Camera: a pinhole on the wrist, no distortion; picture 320 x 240 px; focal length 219.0 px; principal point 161.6 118.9 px. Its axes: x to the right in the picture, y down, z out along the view. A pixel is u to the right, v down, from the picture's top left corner.
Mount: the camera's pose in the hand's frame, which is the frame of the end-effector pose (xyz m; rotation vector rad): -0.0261 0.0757 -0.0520 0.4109 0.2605 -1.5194
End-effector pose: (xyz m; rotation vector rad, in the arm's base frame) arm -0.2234 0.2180 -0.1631 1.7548 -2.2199 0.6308
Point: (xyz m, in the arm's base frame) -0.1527 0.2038 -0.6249
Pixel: 93.0 54.5
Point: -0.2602 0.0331 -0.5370
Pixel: 64.7 157.5
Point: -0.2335 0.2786 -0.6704
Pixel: 39.5 16.2
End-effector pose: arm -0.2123 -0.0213 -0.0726 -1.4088 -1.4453 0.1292
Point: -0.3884 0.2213 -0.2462
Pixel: 60.8 185.6
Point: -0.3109 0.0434 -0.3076
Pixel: 16.7 60.7
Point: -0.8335 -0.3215 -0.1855
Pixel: outside the picture
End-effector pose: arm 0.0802 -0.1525 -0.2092 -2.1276 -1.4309 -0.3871
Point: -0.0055 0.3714 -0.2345
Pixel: outside the picture
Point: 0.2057 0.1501 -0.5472
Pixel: 35.5 213.4
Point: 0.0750 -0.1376 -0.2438
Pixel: 225.6 170.5
